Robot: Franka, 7 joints.
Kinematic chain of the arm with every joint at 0, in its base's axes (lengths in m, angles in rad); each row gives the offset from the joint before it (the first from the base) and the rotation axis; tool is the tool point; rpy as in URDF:
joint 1: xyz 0 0 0.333 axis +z
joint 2: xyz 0 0 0 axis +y
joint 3: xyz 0 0 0.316 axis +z
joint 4: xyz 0.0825 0 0 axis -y
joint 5: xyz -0.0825 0 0.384 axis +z
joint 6: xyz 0 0 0 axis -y
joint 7: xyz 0.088 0 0 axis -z
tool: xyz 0 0 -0.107 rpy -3.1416 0 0
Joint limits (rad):
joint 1: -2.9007..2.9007
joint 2: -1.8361..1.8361
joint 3: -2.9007..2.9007
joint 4: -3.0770..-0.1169
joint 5: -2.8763..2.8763
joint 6: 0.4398..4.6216
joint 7: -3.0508..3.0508
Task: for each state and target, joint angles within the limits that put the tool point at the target. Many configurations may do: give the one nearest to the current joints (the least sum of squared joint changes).
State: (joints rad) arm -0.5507 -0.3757 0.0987 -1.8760 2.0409 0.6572 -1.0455
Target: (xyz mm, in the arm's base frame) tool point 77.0 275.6 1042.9
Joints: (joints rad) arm -0.5376 -0.5840 0.4642 -1.1816 2.2718 1.2259 -1.0455
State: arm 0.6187 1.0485 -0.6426 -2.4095 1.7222 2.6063 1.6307
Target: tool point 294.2 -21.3 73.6
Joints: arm 0.8552 0.5769 -0.5983 -2.7023 1.7562 2.6889 1.6307
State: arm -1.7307 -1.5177 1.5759 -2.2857 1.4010 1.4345 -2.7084
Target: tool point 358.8 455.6 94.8
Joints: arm -1.2571 -1.4458 1.8753 -1.7971 1.5358 1.4133 -2.7084
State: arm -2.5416 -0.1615 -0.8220 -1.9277 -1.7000 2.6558 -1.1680
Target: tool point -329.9 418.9 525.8
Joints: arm -2.9007 -0.3969 -1.0960 -2.1595 -1.7201 2.6380 -1.1680
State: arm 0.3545 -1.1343 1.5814 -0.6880 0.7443 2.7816 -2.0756
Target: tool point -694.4 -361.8 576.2
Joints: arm 0.4843 -1.3485 1.5715 -0.1505 0.7364 3.2201 -2.0756
